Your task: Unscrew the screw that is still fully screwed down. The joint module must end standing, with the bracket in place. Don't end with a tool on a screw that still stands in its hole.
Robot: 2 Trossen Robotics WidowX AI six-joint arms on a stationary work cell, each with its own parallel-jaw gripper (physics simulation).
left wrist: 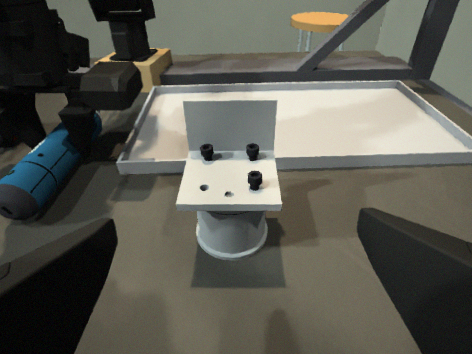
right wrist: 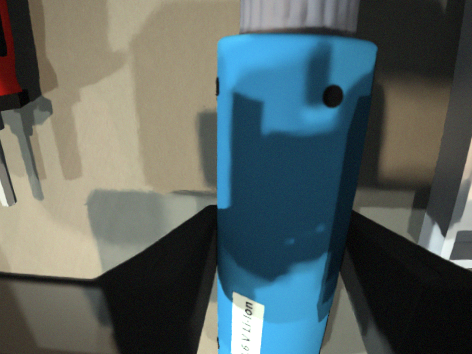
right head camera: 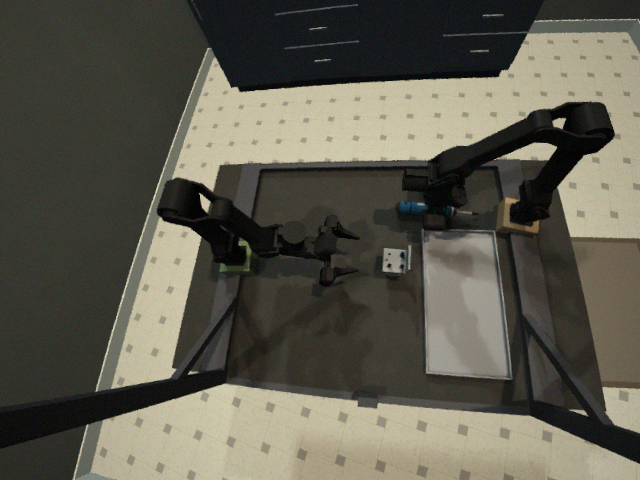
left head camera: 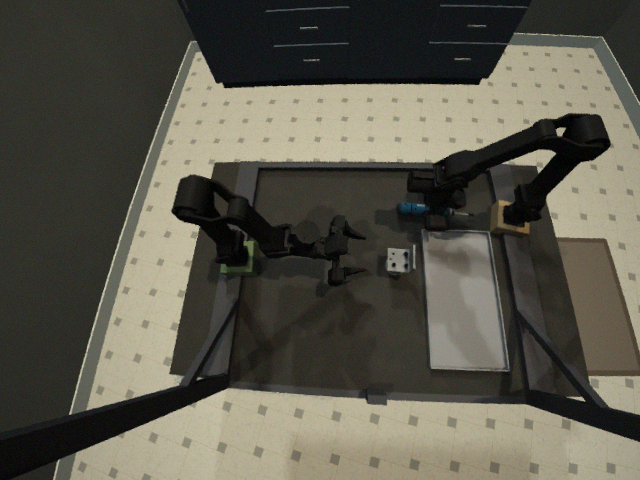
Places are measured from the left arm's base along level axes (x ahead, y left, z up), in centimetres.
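Pixels of known places: left gripper, between the fingertips: (left wrist: 238,224) (right head camera: 359,254) (left head camera: 366,253); right gripper, between the fingertips: (left wrist: 68,156) (right wrist: 276,217) (right head camera: 427,211) (left head camera: 426,212); left arm's base, origin of its link: (right head camera: 235,255) (left head camera: 237,256); right arm's base, origin of its link: (left wrist: 134,55) (right head camera: 521,214) (left head camera: 513,216).
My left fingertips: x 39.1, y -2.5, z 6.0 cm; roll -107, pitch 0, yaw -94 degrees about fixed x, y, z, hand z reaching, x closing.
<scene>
Ahead of a thing's pixels: the offset from my left fingertips to its top centre. "pt": to the spot under its first point.
The joint module {dx +10.3, dy -0.6, dz -5.7 cm} (left wrist: 231,232) stands upright in the left wrist view. Its white L-shaped bracket (left head camera: 393,255) (right head camera: 391,255) (left wrist: 225,170) sits on top. Three black screws show in the bracket: back left (left wrist: 206,150), back right (left wrist: 252,150) and front right (left wrist: 255,178); short shanks show under their heads. Two front holes are empty. My left gripper (left head camera: 365,254) (right head camera: 357,254) is open, left of the module in the head views. My right gripper (left head camera: 437,210) (right wrist: 276,217) is shut on the blue electric screwdriver {dx +24.3, dy +16.7, dz -7.4 cm} (left head camera: 413,208) (right head camera: 412,207) (left wrist: 45,172) (right wrist: 295,165), which lies roughly level, bit pointing right in the head views.
A white tray {dx +29.3, dy -10.8, dz -10.5 cm} (left head camera: 465,320) (right head camera: 465,325) (left wrist: 350,120) lies right of the module, close to the bracket's upright wall. A red-handled screwdriver {pt dx +29.2, dy +25.7, dz -10.8 cm} (right wrist: 7,65) shows at the right wrist view's left edge. Frame bars (left head camera: 527,289) border the table.
</scene>
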